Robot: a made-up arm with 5 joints. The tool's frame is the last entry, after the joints.
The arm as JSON. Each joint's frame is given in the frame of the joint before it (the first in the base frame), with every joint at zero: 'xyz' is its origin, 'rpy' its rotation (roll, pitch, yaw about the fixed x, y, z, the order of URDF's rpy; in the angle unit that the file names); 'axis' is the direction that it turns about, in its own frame. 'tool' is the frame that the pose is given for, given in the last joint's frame.
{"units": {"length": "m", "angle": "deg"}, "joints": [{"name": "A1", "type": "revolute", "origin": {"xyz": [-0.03, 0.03, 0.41], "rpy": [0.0, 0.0, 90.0]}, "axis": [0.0, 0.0, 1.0]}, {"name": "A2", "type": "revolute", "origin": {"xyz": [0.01, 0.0, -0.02], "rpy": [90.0, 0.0, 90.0]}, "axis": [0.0, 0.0, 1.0]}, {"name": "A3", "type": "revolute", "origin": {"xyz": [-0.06, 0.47, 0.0], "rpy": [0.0, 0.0, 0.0]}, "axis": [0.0, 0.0, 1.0]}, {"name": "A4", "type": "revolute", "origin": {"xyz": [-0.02, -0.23, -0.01], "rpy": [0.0, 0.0, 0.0]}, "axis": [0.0, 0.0, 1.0]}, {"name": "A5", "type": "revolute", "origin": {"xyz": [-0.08, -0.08, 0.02], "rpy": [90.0, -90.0, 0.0]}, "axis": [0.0, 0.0, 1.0]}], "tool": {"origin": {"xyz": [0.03, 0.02, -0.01], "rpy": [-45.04, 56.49, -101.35]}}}
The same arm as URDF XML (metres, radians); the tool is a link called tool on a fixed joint. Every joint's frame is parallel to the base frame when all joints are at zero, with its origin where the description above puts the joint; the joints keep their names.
<robot name="arm">
  <link name="base_link"/>
  <link name="link1"/>
  <link name="link2"/>
  <link name="link3"/>
  <link name="link4"/>
  <link name="link5"/>
  <link name="tool"/>
  <joint name="A1" type="continuous">
    <parent link="base_link"/>
    <child link="link1"/>
    <origin xyz="-0.03 0.03 0.41" rpy="0 0 0"/>
    <axis xyz="0 0 1"/>
  </joint>
  <joint name="A2" type="continuous">
    <parent link="link1"/>
    <child link="link2"/>
    <origin xyz="0 0.01 -0.02" rpy="0 0 0"/>
    <axis xyz="0 1 0"/>
  </joint>
  <joint name="A3" type="continuous">
    <parent link="link2"/>
    <child link="link3"/>
    <origin xyz="0.06 0 0.47" rpy="0 0 0"/>
    <axis xyz="0 1 0"/>
  </joint>
  <joint name="A4" type="continuous">
    <parent link="link3"/>
    <child link="link4"/>
    <origin xyz="0.02 -0.01 -0.23" rpy="0 0 0"/>
    <axis xyz="0 1 0"/>
  </joint>
  <joint name="A5" type="continuous">
    <parent link="link4"/>
    <child link="link5"/>
    <origin xyz="0.08 0.02 -0.08" rpy="0 0 0"/>
    <axis xyz="0 0 -1"/>
  </joint>
  <joint name="tool_joint" type="fixed">
    <parent link="link5"/>
    <child link="tool"/>
    <origin xyz="0.02 0.03 0.01" rpy="2.3555 -0.9859 -2.9435"/>
  </joint>
</robot>

